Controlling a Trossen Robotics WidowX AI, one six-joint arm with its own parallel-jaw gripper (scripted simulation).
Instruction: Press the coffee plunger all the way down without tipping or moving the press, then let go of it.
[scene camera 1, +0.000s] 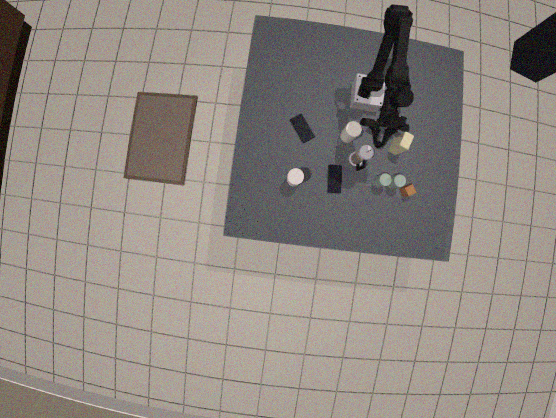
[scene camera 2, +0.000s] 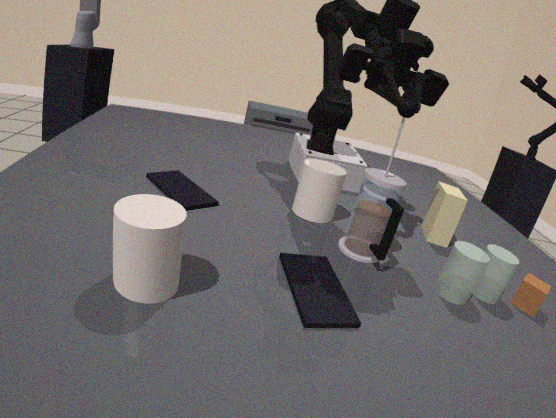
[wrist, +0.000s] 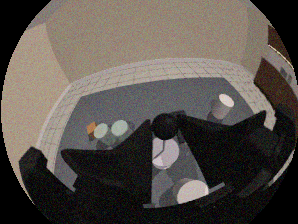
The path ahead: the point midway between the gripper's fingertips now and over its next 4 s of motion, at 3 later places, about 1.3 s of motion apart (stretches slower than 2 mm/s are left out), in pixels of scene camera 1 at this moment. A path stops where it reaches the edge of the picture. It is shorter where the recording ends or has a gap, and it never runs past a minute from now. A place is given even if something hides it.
My gripper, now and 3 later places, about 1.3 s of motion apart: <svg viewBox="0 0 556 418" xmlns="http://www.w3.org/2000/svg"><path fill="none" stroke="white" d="M378 146L375 152L370 159L368 161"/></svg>
